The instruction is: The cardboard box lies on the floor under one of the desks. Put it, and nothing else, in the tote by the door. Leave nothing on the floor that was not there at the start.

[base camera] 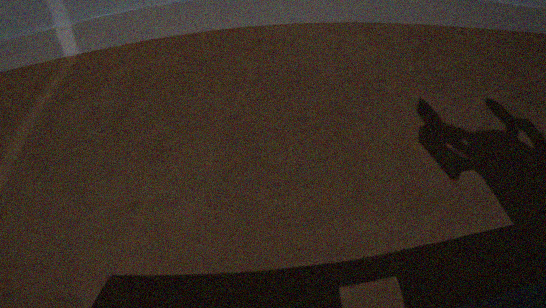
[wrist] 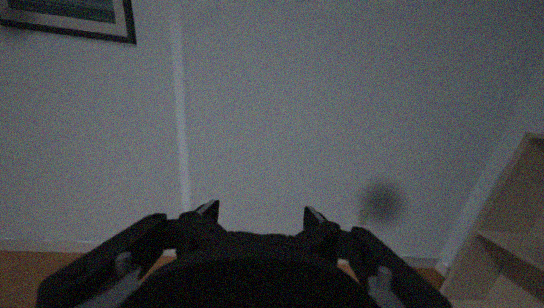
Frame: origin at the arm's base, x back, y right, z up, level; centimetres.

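Seen in the pictures: gripper, between the fingertips: (wrist: 261,212).
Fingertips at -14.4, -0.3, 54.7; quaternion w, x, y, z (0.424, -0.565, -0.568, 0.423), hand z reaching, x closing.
Observation:
A point is followed by its place in that frame, as x, y, z.
My gripper (wrist: 261,212) @[-14.4, -0.3, 54.7] shows at the bottom of the wrist view, its two fingers wide apart with the pale wall between them. It is open and empty. In the base camera view the gripper itself does not show; its dark shadow with two separate fingers lies on the floor at the right. The cardboard box, the desks, the tote and the door do not show in either view.
A pale wall (wrist: 280,125) @[-88.6, 6.4, 57.4] (base camera: 300,11) @[-87.4, 13.2, -36.3] stands ahead, beyond the brown floor (base camera: 250,150) @[-44.5, -1.3, -39.6]. A light wooden shelf unit (wrist: 462,260) @[-63.0, 108.1, -1.2] stands at the lower right of the wrist view. A framed picture (wrist: 131,22) @[-85.6, -66.6, 96.8] hangs at the upper left. A dark blurred spot shows right of the fingers.

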